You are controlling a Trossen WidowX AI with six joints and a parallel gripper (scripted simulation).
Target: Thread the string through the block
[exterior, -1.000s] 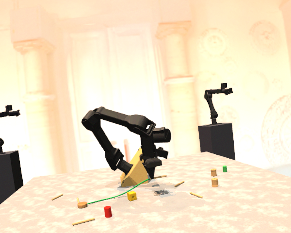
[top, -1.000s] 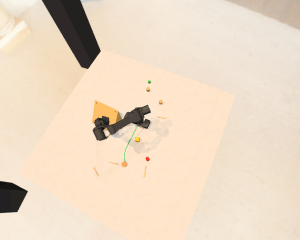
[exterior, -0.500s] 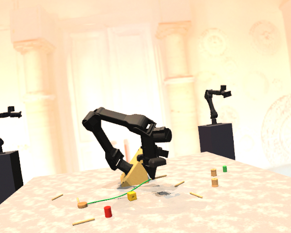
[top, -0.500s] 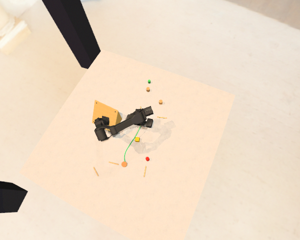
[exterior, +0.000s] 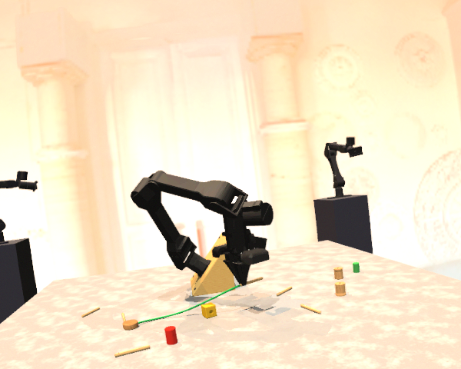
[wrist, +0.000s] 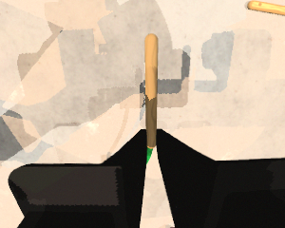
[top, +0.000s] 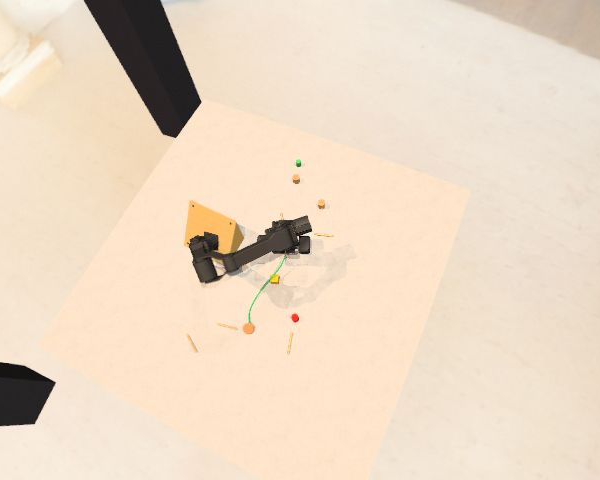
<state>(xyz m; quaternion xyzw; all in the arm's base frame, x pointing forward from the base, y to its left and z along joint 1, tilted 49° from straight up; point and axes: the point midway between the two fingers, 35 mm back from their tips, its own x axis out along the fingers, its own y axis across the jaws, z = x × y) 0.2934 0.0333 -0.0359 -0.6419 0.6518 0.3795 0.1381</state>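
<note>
Now: gripper tip 10 cm to the left of the yellow block, 5 cm above it and 1 cm past it. Round my gripper tip: red cylinder (21 cm to the right, 11 cm ahead, 5 cm below); then round wooden button (30 cm to the right, 6 cm below, 3 cm behind); then thin wooden stick (1 cm to the left).
</note>
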